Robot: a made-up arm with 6 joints.
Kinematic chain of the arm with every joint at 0, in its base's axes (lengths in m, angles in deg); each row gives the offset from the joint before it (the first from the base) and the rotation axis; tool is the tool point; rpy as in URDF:
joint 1: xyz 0 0 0.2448 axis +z
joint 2: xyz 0 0 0 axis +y
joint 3: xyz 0.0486 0 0.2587 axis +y
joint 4: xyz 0.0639 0 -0.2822 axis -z
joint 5: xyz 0 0 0 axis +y
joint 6: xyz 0.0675 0 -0.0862 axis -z
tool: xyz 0 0 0 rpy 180 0 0
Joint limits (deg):
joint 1: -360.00..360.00
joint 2: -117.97..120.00
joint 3: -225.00..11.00
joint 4: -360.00..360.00
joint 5: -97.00..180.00
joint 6: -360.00..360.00
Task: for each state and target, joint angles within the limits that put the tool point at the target. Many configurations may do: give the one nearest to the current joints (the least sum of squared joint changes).
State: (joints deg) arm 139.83 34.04 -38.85 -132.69 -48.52 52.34
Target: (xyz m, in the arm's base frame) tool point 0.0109 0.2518 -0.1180
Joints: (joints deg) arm 76.71 79.93 -76.86 -141.84 -6.29 52.34
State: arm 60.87 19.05 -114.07 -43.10 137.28 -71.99
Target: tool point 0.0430 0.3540 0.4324
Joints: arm 91.65 14.46 -98.22 -31.08 147.90 -71.99
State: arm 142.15 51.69 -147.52 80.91 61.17 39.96
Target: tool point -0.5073 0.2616 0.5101
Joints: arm 146.27 42.04 -140.82 77.64 74.94 39.96
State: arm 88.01 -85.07 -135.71 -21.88 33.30 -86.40
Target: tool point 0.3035 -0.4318 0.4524
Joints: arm 123.67 -115.41 -104.70 -22.42 56.53 -86.40
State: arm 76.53 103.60 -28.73 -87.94 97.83 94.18
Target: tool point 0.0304 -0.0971 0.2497
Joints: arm 59.87 106.38 5.67 -48.91 103.46 94.18
